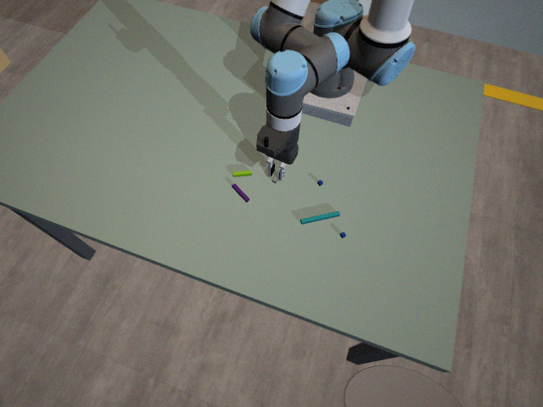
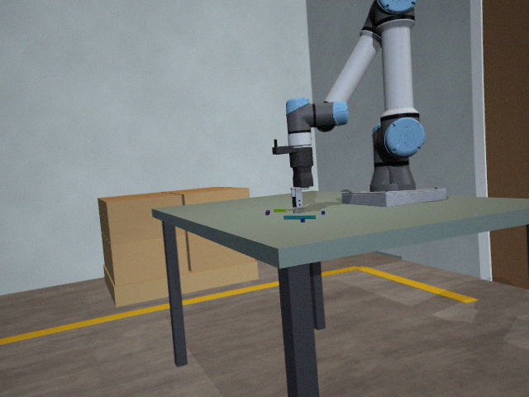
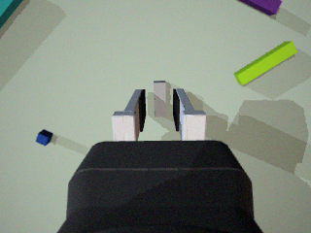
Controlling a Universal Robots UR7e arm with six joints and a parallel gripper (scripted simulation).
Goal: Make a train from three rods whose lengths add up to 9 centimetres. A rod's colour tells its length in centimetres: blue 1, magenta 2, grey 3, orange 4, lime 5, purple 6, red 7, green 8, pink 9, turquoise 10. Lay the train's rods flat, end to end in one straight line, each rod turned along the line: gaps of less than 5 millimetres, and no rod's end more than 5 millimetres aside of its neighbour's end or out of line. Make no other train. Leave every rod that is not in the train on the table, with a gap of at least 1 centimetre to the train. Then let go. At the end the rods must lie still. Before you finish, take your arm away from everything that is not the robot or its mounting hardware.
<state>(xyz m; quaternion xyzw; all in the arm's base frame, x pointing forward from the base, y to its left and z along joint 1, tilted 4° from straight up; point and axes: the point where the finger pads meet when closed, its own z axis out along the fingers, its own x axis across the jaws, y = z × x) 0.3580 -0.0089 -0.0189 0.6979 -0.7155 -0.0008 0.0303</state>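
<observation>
The grey rod lies 30 mm below my hand. Round my hand: lime rod (90 mm to the right, 30 mm below, 30 mm ahead); purple rod (80 mm ahead, 70 mm to the right, 30 mm below); turquoise rod (150 mm to the left, 60 mm ahead, 30 mm below).
</observation>
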